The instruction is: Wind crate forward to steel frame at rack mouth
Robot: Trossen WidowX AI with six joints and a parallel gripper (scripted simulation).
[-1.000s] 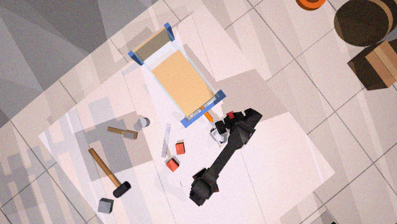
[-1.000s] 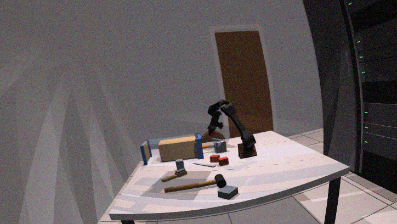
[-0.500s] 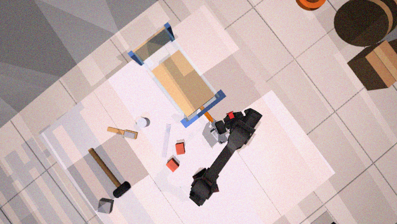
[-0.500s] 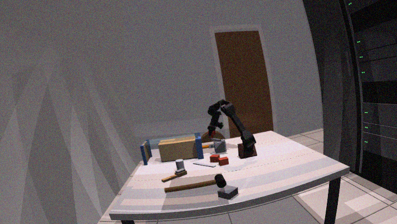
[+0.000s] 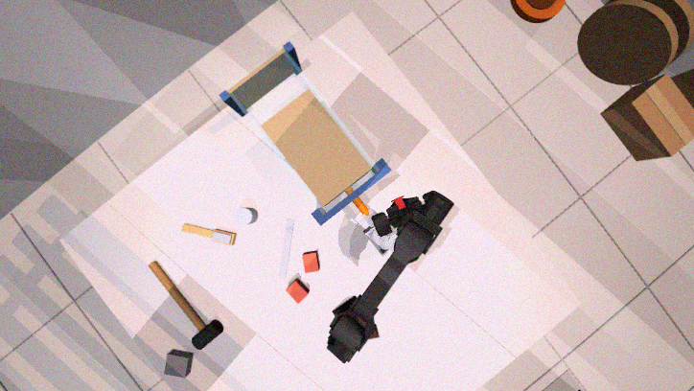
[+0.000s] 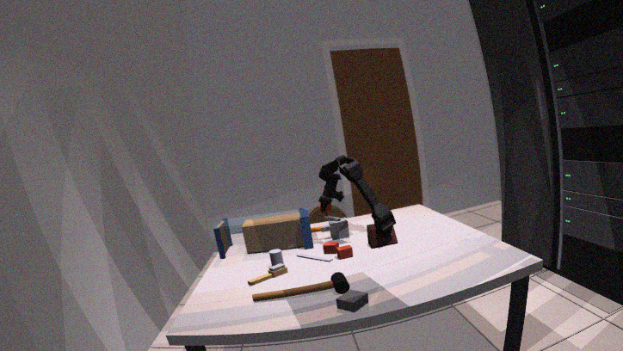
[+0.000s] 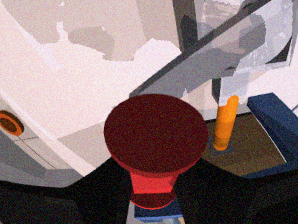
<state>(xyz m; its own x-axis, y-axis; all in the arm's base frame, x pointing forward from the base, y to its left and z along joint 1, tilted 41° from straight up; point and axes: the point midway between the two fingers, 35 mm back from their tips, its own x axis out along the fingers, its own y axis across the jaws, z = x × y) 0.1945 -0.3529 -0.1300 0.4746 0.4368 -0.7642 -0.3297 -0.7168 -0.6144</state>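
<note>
My gripper tip is 20 mm past the red knob and 10 mm to the right of it. Also, from my gripper tip: grey winch 70 mm behind, 90 mm to the left, 100 mm below; then blue steel frame 100 mm ahead, 80 mm to the left, 20 mm below; then grey crank bar 30 mm behind, 40 mm to the left, 30 mm below.
</note>
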